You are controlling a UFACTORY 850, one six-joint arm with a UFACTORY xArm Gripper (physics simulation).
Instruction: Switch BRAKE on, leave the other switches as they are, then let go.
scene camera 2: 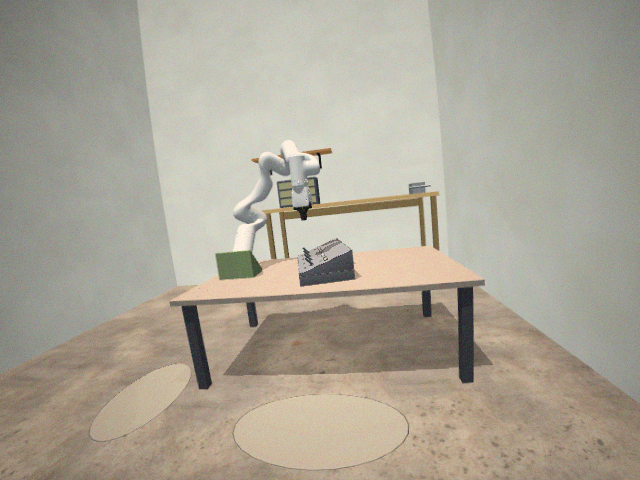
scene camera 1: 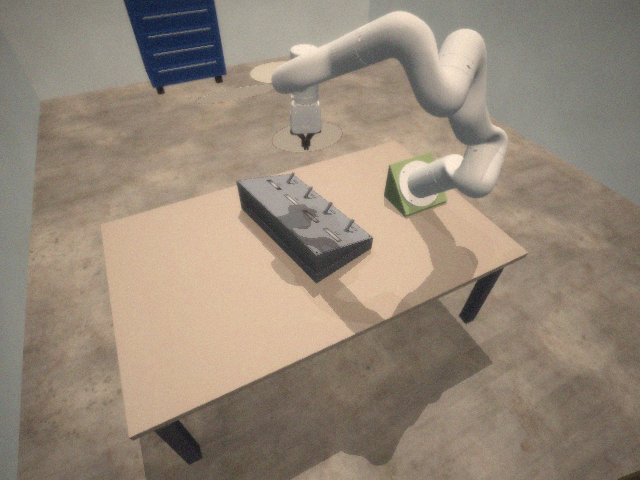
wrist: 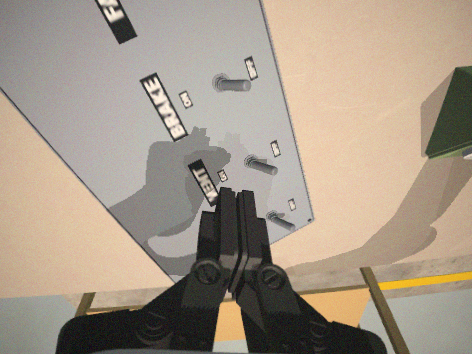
Path:
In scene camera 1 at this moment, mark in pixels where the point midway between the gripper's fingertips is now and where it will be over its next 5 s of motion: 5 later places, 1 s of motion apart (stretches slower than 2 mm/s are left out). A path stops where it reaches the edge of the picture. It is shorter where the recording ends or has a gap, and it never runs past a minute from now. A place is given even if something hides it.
The gripper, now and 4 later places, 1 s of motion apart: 306, 148; 315, 180; 310, 193; 314, 167; 313, 141

